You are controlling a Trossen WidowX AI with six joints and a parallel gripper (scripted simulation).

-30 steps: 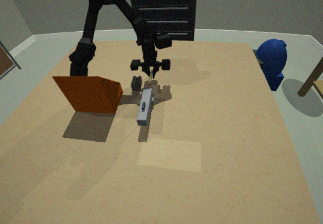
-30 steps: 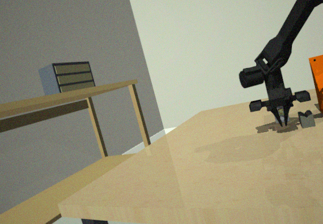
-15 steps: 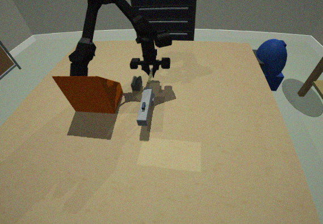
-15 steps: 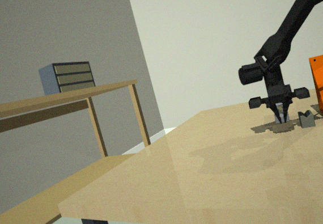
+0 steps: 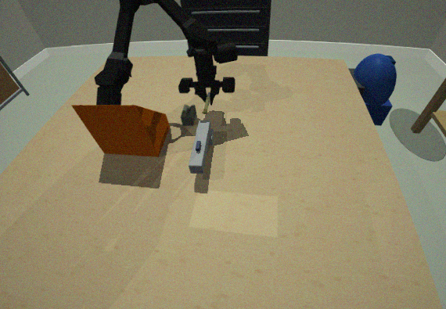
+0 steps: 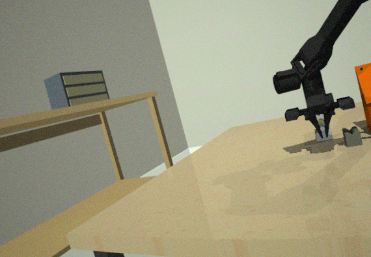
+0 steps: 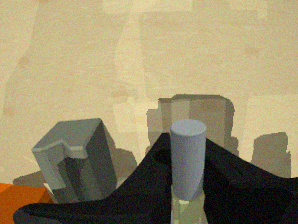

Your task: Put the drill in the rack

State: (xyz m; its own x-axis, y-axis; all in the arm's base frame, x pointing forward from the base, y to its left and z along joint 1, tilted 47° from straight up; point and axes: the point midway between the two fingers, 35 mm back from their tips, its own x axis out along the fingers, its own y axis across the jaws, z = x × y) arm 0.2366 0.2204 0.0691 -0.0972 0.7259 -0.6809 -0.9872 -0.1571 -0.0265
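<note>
Now: the drill 4 cm to the right of my gripper tip and 3 cm above it. Also, from my gripper tip: dark blue key: 3 cm ahead, 23 cm to the right, 1 cm above; rack: 7 cm behind, 4 cm to the right, 2 cm below; long light grey block: 3 cm ahead, 20 cm to the right, 1 cm above.
</note>
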